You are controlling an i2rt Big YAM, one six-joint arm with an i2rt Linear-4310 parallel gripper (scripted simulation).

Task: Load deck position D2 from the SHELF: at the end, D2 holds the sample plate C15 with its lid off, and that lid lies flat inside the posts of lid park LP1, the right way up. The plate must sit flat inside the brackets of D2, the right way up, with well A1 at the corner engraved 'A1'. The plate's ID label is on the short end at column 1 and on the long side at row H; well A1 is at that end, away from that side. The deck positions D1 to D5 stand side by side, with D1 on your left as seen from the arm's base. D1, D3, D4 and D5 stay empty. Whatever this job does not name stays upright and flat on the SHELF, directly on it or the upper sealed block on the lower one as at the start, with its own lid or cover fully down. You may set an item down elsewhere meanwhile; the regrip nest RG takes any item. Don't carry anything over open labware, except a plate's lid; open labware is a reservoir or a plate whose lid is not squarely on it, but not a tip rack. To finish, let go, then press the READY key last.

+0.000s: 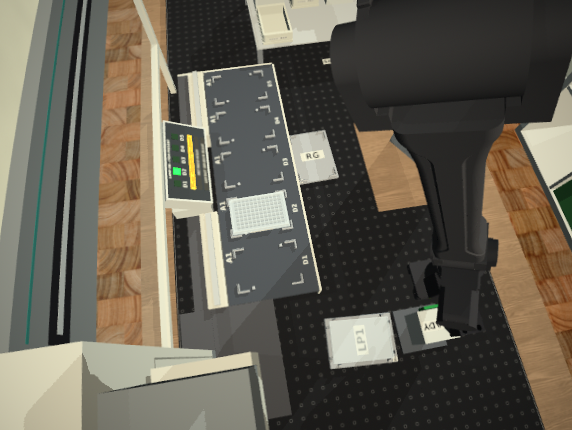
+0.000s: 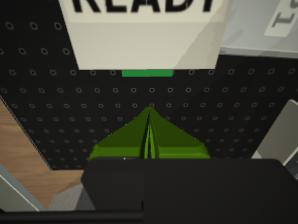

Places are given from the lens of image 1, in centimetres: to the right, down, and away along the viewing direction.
sample plate point(image 1: 268, 211): -4, -1, 79
clear plate lid point(image 1: 355, 340): 15, 26, 72
